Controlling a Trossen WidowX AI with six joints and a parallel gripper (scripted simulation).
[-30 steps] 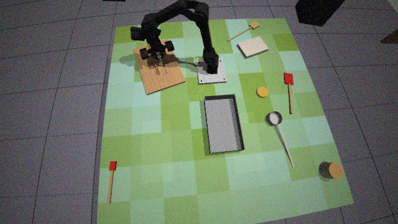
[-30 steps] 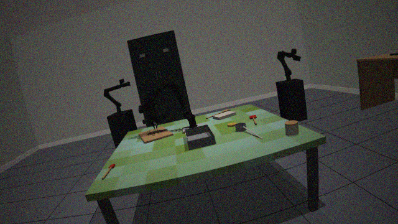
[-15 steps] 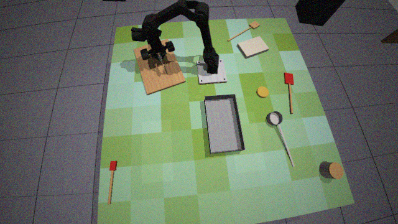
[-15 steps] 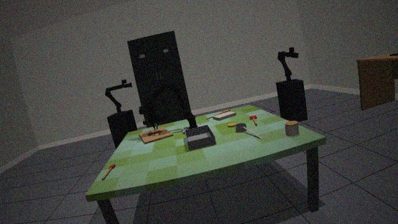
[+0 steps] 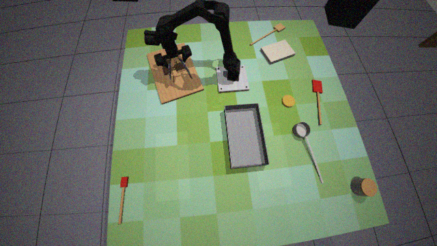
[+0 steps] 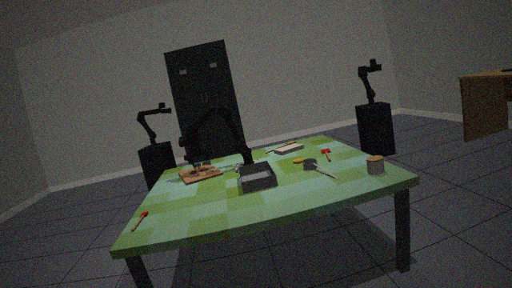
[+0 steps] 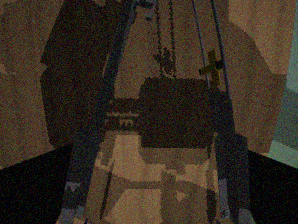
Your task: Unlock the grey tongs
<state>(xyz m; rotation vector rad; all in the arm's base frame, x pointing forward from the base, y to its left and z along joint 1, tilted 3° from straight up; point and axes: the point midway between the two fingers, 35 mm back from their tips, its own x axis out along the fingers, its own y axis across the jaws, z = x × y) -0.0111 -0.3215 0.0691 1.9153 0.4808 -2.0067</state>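
Right now my gripper tip is 10 mm short of the wooden board, 20 mm to the left of it and 40 mm above it. From my gripper tip the other things lie so: roasting tin 360 mm ahead, 400 mm to the left, 20 mm below; pale board 200 mm behind, 590 mm to the left, 30 mm below; yellow disc 130 mm ahead, 640 mm to the left, 40 mm below.
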